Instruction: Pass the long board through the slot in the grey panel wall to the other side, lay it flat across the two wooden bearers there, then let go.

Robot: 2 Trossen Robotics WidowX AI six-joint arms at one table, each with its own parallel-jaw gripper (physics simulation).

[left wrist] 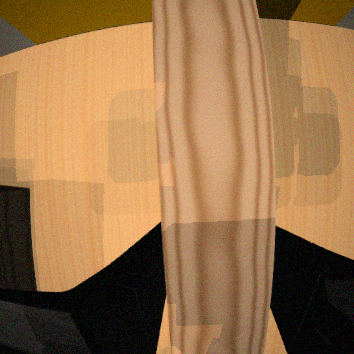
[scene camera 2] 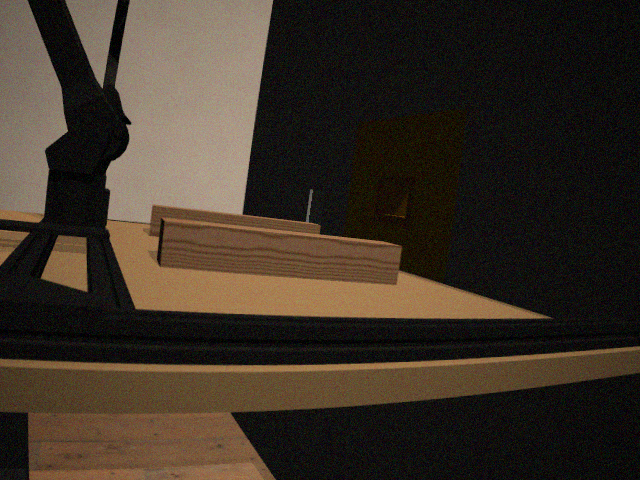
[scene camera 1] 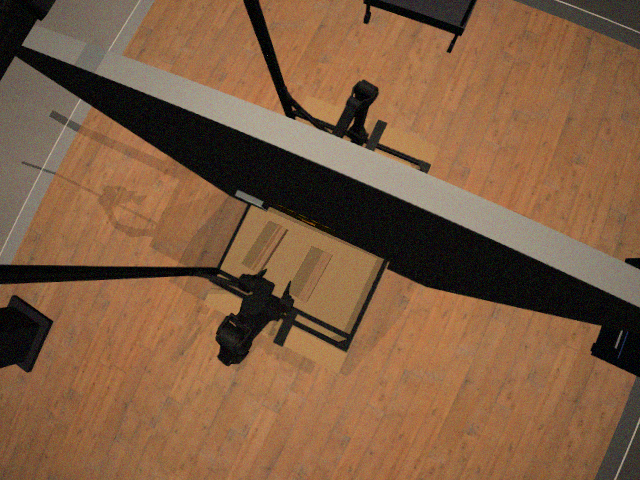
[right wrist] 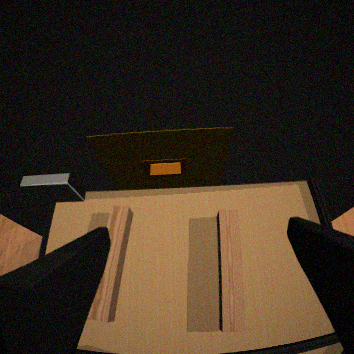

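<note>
My left gripper [left wrist: 208, 227] is shut on the long board [left wrist: 210, 125], which runs up the left wrist view toward the yellow panel; its far end is out of that view. The grey panel wall [scene camera 1: 217, 113] [scene camera 2: 542, 155] [right wrist: 175, 75] hides the left gripper from scene camera 1. The slot [scene camera 2: 395, 198] [right wrist: 165, 168] is a small opening in the wall; no board sticks out on the bearers' side. My right gripper [scene camera 1: 276, 277] [right wrist: 199, 232] is open and empty above the near side of that table. Two wooden bearers [scene camera 2: 279, 253] [scene camera 2: 232, 217] [right wrist: 230, 270] [right wrist: 111, 270] lie parallel there.
A dark yellow panel [scene camera 2: 429, 155] [right wrist: 205, 150] [left wrist: 90, 20] surrounds the slot. A small grey piece [scene camera 1: 249, 198] [scene camera 2: 310, 205] [right wrist: 45, 180] sticks out beside it at the wall. A dark block [left wrist: 15, 235] stands at the left edge of the left wrist view.
</note>
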